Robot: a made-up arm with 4 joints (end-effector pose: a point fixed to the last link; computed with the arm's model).
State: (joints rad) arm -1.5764 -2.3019 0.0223 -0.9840
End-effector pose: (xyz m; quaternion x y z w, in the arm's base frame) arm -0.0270 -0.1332 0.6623 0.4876 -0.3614 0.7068 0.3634
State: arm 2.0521 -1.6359 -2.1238 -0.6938
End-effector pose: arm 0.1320 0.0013 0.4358 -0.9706 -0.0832 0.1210 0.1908
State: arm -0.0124 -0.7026 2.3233 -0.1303
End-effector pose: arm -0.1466 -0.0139 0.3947 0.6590 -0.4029 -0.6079 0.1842
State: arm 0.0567 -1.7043 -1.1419 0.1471
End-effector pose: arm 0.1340 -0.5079 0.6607 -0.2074 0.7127 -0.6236 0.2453
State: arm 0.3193 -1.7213 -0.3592 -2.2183
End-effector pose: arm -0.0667 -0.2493 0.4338 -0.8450 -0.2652 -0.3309 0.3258
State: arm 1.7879 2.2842 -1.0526 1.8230
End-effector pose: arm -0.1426 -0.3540 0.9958 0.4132 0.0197 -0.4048 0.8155
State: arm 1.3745 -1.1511 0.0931 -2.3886
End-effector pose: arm -0.0342 -0.1990 0.3928 -0.4388 -0.6036 -0.2371 0.6220
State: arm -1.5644 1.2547 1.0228 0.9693
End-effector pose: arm 0.3557 -0.0176 0.6137 -0.8303 0.3738 -0.4128 0.0196
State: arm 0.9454 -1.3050 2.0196 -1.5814
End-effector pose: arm 0.0195 -0.1341 0.5304 0.2686 -0.3486 -0.8341 0.3325
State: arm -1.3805 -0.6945 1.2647 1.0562
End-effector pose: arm -0.1438 0.0373 0.3213 0.7180 -0.4780 -0.4451 0.2404
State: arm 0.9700 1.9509 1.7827 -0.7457
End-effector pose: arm -0.0564 -0.4222 0.7950 -0.1284 -0.9387 0.2989 0.1145
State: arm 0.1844 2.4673 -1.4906 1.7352
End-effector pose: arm -0.1195 -0.0352 1.0442 0.4032 -0.2301 -0.8845 0.0453
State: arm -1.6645 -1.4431 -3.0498 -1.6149
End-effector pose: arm 0.0251 -0.1863 0.5498 0.1048 0.7246 0.0874 0.6756
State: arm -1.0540 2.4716 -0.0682 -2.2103
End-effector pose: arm -0.2739 -0.0866 0.8243 0.7845 -0.0930 -0.3847 0.4774
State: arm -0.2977 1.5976 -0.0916 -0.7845
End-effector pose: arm 0.0143 -0.2113 0.6875 0.7207 0.4289 0.1159 0.5322
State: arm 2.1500 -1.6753 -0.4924 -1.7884
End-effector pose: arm 0.0780 -0.2027 0.5098 -0.4130 -0.6796 0.1100 0.5963
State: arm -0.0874 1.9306 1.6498 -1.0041
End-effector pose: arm -0.1907 -0.2475 0.7853 -0.5555 -0.7936 0.2221 0.1114
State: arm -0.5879 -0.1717 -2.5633 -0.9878
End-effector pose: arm 0.2126 -0.0487 0.6630 -0.3067 0.4636 0.3164 0.7687
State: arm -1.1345 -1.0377 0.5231 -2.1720
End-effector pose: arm 0.1192 -0.1478 0.4461 0.5453 -0.1692 0.8007 0.1815
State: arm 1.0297 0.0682 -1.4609 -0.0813
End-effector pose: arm 0.1024 0.0701 0.5542 -0.4484 0.6387 0.4582 0.4254
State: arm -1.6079 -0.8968 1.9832 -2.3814
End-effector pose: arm -0.0101 -0.3049 0.5413 0.2287 -0.0445 0.4260 0.8742
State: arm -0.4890 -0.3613 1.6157 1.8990
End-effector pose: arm 0.0391 -0.1582 0.2331 0.8556 -0.2987 0.2096 0.3671
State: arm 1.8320 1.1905 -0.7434 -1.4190
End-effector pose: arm 0.1010 -0.1935 0.8167 0.0509 0.4611 0.7214 0.5142
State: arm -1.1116 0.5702 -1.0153 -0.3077
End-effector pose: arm 0.1333 -0.3199 0.6535 0.5027 0.4460 -0.1750 0.7196
